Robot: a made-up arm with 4 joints.
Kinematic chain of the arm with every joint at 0, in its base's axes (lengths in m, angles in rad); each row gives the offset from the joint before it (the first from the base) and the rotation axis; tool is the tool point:
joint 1: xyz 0 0 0.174 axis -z
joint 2: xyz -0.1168 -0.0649 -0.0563 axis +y
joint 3: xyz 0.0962 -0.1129 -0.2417 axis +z
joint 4: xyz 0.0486 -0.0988 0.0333 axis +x
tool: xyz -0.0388 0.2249 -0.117
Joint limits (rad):
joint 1: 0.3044..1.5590
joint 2: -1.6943..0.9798
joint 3: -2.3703..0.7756
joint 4: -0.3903..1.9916
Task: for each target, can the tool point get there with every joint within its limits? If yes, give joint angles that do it. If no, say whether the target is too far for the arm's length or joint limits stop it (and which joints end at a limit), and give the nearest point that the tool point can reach.
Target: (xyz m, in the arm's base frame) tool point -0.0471 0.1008 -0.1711
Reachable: yes | joints 1.4346 0.4641 -0.2204 0.3005
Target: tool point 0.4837 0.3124 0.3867
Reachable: no: joint limits stop it (at a limit: joint 1, joint 2) | nearest point 0.1513 -0.0943 0.2746 | short by 0.537 m
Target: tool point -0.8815 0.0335 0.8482
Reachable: no: too far | nearest point -0.2933 -0.0578 0.3390 | short by 0.783 m
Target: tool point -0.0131 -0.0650 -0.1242
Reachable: yes | joints 1.1425 -0.0575 -0.3434 0.3098
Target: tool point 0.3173 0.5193 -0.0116
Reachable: no: joint limits stop it (at a limit: joint 1, joint 2) | nearest point -0.0489 0.3280 -0.0729 | short by 0.418 m
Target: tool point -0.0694 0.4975 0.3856
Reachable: no: joint limits stop it (at a limit: joint 1, joint 2, joint 3, joint 4) | nearest point -0.2329 0.1783 0.2729 | short by 0.376 m
